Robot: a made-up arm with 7 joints.
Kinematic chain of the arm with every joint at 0, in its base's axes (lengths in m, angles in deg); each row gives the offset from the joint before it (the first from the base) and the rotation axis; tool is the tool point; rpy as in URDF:
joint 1: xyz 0 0 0.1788 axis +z
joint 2: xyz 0 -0.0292 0.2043 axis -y
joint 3: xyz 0 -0.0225 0.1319 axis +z
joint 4: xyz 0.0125 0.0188 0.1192 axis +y
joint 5: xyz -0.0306 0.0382 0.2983 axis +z
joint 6: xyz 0 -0.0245 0.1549 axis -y
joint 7: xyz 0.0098 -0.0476 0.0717 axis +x
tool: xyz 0 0 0 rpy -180 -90 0
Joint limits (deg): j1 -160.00..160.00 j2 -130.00..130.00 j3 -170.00..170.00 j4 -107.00..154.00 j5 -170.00..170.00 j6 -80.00..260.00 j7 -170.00..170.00
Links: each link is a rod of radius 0.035 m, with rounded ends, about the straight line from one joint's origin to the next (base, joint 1, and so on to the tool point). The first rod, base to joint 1, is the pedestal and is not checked.
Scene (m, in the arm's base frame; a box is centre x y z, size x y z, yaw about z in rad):
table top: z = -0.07
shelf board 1: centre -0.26 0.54 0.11 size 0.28 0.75 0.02 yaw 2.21
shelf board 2: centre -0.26 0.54 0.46 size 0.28 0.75 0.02 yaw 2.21
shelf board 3: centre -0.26 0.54 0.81 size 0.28 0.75 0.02 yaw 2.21
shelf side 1: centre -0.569 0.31 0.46 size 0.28 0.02 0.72 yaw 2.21
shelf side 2: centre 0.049 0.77 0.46 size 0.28 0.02 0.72 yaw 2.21
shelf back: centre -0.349 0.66 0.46 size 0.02 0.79 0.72 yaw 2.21
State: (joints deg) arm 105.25 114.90 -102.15 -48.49 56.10 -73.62 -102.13
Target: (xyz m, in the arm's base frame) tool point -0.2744 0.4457 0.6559
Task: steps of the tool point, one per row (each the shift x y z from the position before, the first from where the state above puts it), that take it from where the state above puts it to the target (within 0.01 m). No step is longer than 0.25 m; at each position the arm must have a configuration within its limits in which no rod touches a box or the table.
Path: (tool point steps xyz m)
1: -0.0970 0.0340 0.2172
2: -0.0860 0.1243 0.1857
3: -0.0535 0.1937 0.1238
4: -0.0066 0.2260 0.0420
5: 0.0420 0.2131 -0.0443
6: 0.0796 0.1574 -0.1173
7: -0.0309 0.0422 0.0218
8: -0.0333 0.0499 0.0019
9: -0.0421 0.0508 -0.0238

